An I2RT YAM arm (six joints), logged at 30 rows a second.
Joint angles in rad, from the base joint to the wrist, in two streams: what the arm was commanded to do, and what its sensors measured. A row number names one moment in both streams.
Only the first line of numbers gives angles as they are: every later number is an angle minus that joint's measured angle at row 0.
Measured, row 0:
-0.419, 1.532, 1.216, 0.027, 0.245, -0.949
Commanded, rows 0 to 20:
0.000, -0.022, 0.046, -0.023, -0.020, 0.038
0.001, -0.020, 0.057, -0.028, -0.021, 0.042
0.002, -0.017, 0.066, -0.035, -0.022, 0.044
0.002, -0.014, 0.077, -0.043, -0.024, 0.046
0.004, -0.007, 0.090, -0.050, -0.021, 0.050
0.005, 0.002, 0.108, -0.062, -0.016, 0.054
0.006, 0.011, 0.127, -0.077, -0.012, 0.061
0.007, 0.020, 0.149, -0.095, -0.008, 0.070
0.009, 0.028, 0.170, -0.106, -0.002, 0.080
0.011, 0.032, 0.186, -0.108, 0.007, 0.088
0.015, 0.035, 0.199, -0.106, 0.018, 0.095
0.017, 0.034, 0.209, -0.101, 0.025, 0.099
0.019, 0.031, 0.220, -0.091, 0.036, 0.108
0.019, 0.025, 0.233, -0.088, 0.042, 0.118
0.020, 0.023, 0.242, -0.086, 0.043, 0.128
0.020, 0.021, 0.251, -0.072, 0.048, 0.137
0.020, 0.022, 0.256, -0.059, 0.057, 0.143
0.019, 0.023, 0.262, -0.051, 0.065, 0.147
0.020, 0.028, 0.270, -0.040, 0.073, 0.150
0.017, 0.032, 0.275, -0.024, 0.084, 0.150
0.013, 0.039, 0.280, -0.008, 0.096, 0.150
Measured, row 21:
0.015, 0.020, 0.248, -0.058, 0.054, 0.116
